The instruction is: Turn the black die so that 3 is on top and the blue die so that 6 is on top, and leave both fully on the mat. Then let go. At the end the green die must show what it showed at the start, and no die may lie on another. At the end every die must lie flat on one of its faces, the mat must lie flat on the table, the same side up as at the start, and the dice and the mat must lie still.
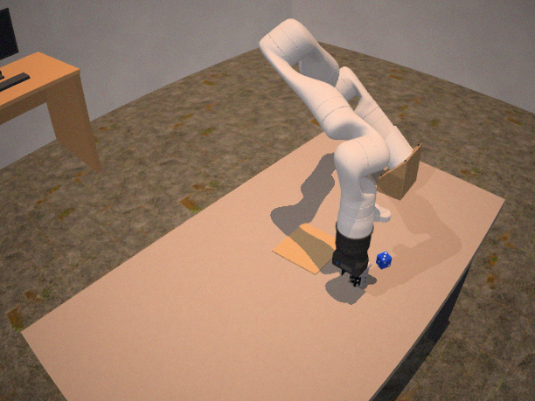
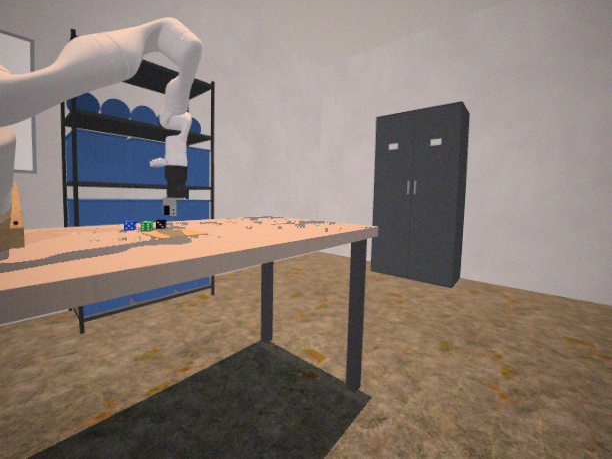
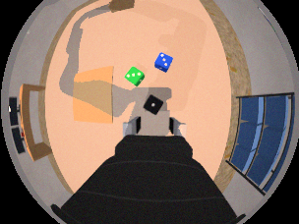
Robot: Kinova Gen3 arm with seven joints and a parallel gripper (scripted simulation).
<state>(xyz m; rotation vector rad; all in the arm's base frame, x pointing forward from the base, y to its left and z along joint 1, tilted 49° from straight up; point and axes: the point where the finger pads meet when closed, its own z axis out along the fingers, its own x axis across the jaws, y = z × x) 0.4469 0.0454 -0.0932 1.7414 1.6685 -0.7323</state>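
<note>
The black die lies 5 cm below my hand and 3 cm behind it. The rest, counted from my hand: blue die 12 cm behind, 5 cm below, 2 cm to the left; green die 9 cm behind, 5 cm below, 4 cm to the right; orange mat 17 cm to the right, 6 cm below, 6 cm behind.
</note>
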